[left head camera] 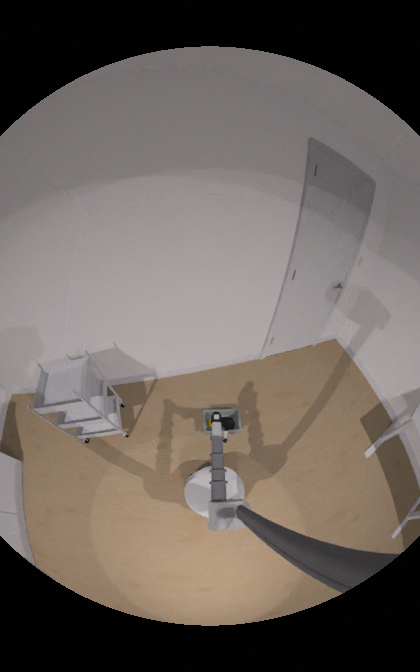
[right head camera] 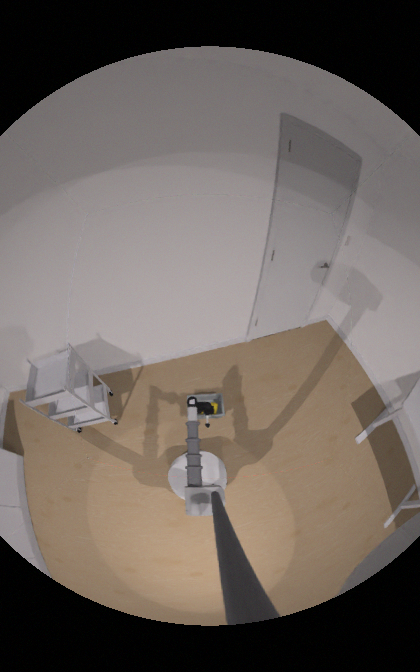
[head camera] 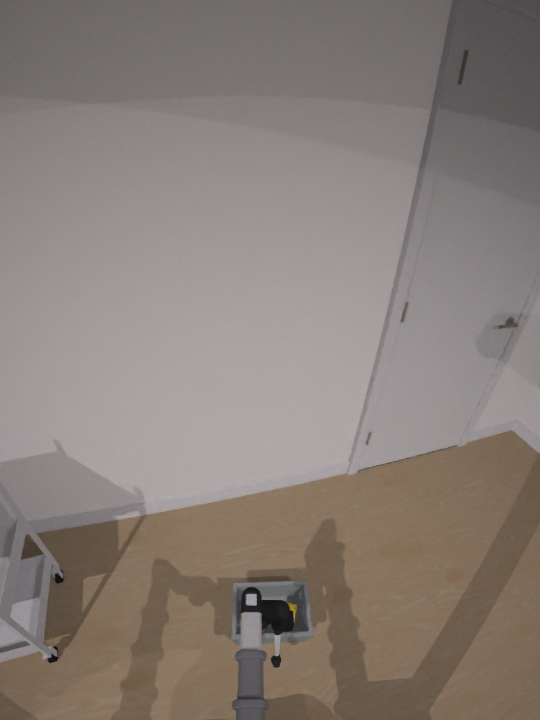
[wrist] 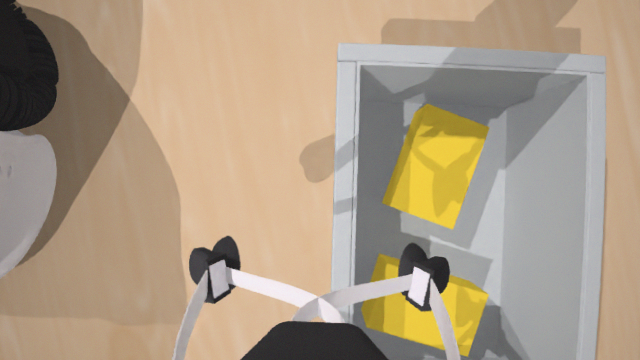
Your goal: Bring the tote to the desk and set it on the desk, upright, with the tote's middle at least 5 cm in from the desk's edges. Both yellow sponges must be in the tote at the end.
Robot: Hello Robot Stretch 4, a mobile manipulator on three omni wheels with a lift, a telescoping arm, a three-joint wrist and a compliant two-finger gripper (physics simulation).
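Places are measured from the robot's base along level axes (x back, y left, z down), in metres.
Pixels of known places: gripper, fingertip midpoint: [head camera: 274,640] [wrist: 319,261].
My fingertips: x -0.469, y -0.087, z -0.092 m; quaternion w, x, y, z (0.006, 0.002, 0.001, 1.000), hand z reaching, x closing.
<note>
For each thing: its top centre in the pictures, then the offset to it from my fingertips. "spot": a spot on its surface instead.
- grey tote, top centre: [wrist: 472,256] [head camera: 271,608] dy +0.009, dx -0.109, dz -0.001 m
- second yellow sponge, surface spot: [wrist: 467,320] spot: dy -0.066, dx -0.140, dz +0.071 m
- white three-tier cart, surface spot: [head camera: 12,572] spot: dy +0.864, dx -0.081, dz -0.313 m
The grey tote [head camera: 273,583] [left head camera: 239,422] [right head camera: 223,406] [wrist: 345,120] stands upright on the wooden floor beyond the robot's base. In the wrist view one yellow sponge [wrist: 440,165] lies inside near the top end, and a second yellow sponge [wrist: 467,320] lies inside lower down, partly hidden by a finger. My gripper [wrist: 319,261] is open and empty. In the wrist view its left fingertip is over the floor outside the tote's long wall and its right fingertip is over the inside, across that wall. Fingertip height is hard to tell. A white desk-like piece [left head camera: 390,435] [right head camera: 380,425] shows partly at the right edge.
A white three-tier cart [head camera: 12,572] [left head camera: 95,400] [right head camera: 80,390] stands at the left near the wall. A white furniture piece [left head camera: 10,492] [right head camera: 10,480] is at the lower left edge. A closed door [head camera: 465,261] [left head camera: 325,240] [right head camera: 305,215] is at the back right.
</note>
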